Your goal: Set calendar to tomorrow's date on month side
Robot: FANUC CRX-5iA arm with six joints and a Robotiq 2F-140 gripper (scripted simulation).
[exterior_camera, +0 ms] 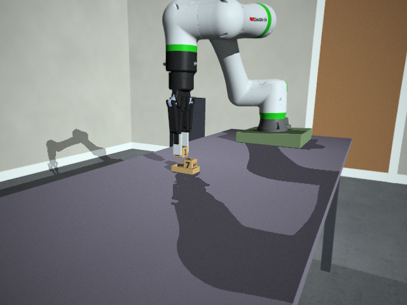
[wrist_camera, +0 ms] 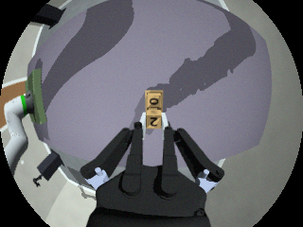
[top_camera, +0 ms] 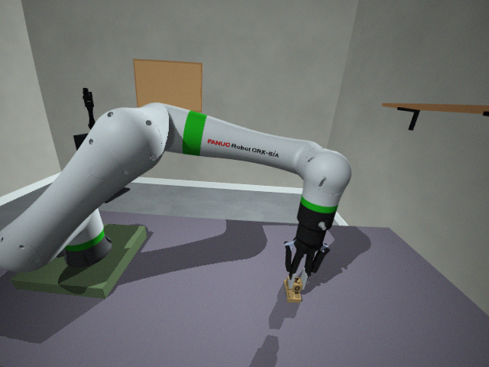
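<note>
Right now the wooden calendar tray is 2 cm to the left of my hand and 8 cm below it.
</note>
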